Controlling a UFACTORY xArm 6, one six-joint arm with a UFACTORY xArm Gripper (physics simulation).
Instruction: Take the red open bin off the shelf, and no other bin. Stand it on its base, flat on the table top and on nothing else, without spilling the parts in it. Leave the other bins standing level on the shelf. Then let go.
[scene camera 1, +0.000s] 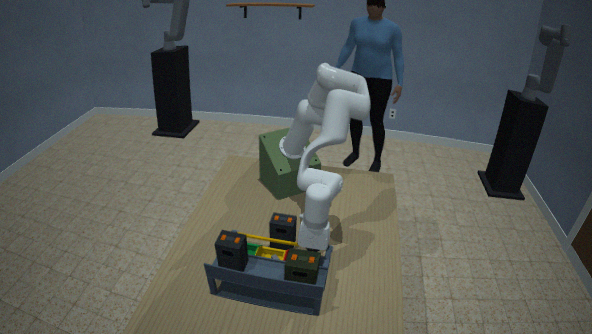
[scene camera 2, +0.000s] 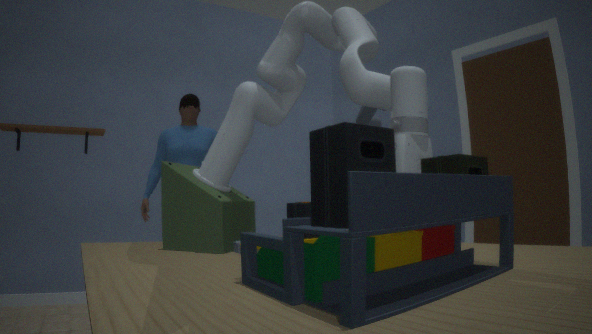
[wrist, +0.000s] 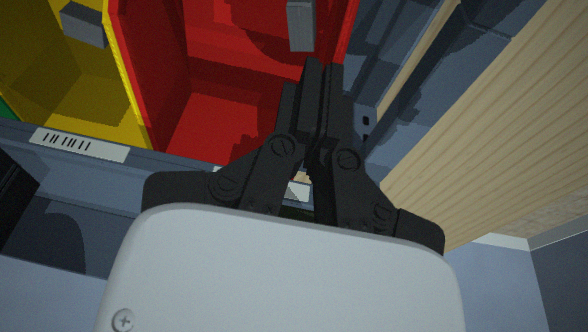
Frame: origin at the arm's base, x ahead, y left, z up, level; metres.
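Seen in the pictures: gripper, fingertip midpoint: (wrist: 316, 82); arm's base, link origin: (scene camera 1: 292, 147) (scene camera 2: 211, 181).
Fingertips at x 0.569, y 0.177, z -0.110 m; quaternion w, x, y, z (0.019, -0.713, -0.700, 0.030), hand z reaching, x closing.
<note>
Offsets run from my fingertips to a thing's top centre. "spot": to the spot under its first point. Level surfaces: height alone.
The red open bin @[0.044 m right, 0.023 m ahead, 0.001 m down] (scene camera 1: 286, 255) (scene camera 2: 439, 243) (wrist: 220, 120) is in the shelf @[spot: 0.136 m right, 0.127 m ahead, 0.020 m up] (scene camera 1: 265, 272) (scene camera 2: 430, 200), at the end of the row beside the yellow bin @[0.147 m right, 0.027 m ahead, 0.001 m down] (scene camera 1: 266, 253) (scene camera 2: 398, 250) (wrist: 100, 97). A grey part @[0.012 m right, 0.010 m ahead, 0.053 m down] (wrist: 302, 30) shows in the red bin. The green bin @[0.247 m right, 0.021 m ahead, 0.001 m down] (scene camera 1: 252, 248) (scene camera 2: 322, 265) is on the yellow bin's other side. My gripper (wrist: 316, 82) is shut and empty. In the wrist view its fingertips overlap the red bin near its right side wall; whether they touch it, I cannot tell. In scene camera 2 the fingers are hidden behind the shelf.
A dark case @[0.247 m right, 0.118 m ahead, 0.142 m up] (scene camera 1: 231, 252) (scene camera 2: 350, 170) and an olive case @[0.016 m right, 0.127 m ahead, 0.115 m up] (scene camera 1: 303, 267) (scene camera 2: 454, 165) stand on the shelf's top. Another dark case @[0.128 m right, 0.129 m back, 0.050 m up] (scene camera 1: 283, 230) stands behind the shelf. A yellow bar @[0.125 m right, 0.079 m back, 0.017 m down] (scene camera 1: 265, 238) runs along the bins' far side. Wooden table top @[0.082 m down] (wrist: 480, 130) lies right of the shelf.
</note>
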